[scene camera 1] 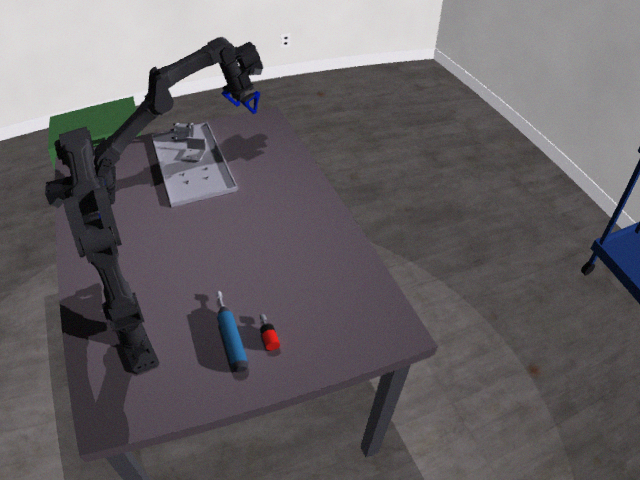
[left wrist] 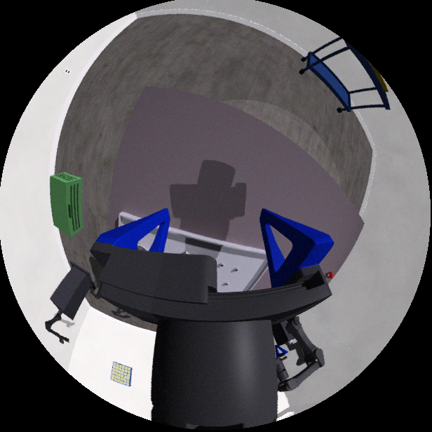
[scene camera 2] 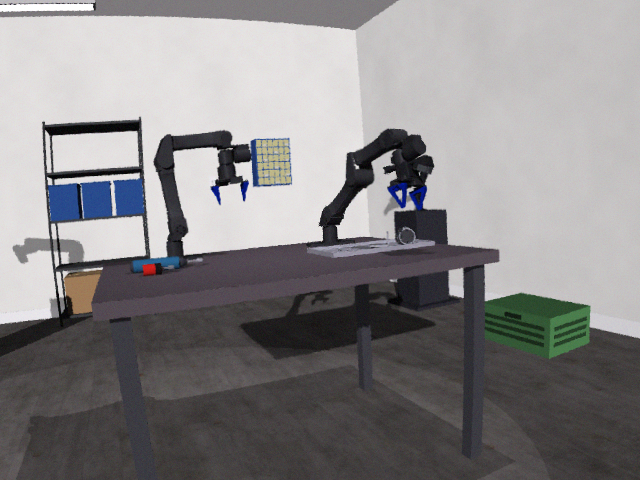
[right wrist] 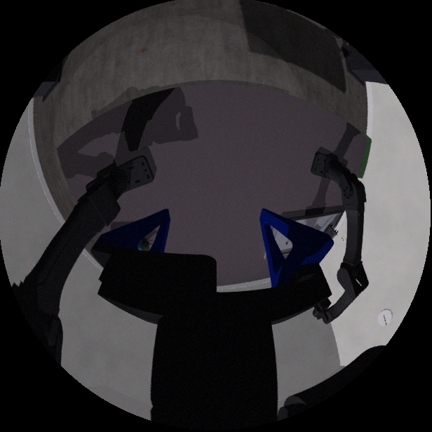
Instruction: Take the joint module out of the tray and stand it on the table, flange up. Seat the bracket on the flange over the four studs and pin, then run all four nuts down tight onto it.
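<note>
The grey joint module point(scene camera 1: 183, 130) point(scene camera 2: 405, 236) lies on its side at the far end of the light grey tray point(scene camera 1: 204, 198) point(scene camera 2: 336, 253). The pale bracket point(scene camera 1: 193, 150) lies beside it in the tray. Several small nuts point(scene camera 1: 205, 178) point(left wrist: 236, 270) stand in the tray's nearer part. My left gripper point(scene camera 1: 241, 103) point(scene camera 2: 408, 199) point(left wrist: 214, 213) is open and empty, high above the table beyond the tray's long side. My right gripper point(scene camera 2: 230, 195) point(right wrist: 214, 213) is open and empty, high above the table; the arm mostly hides it in scene camera 1.
A blue-handled driver point(scene camera 1: 232, 338) point(scene camera 2: 156, 264) and a short red-handled driver point(scene camera 1: 269, 338) point(scene camera 2: 150, 269) lie on the table point(scene camera 1: 289, 258) point(scene camera 2: 248, 273), at its near end in scene camera 1. A green crate point(scene camera 1: 93, 121) point(scene camera 2: 537, 325) stands on the floor beyond the table.
</note>
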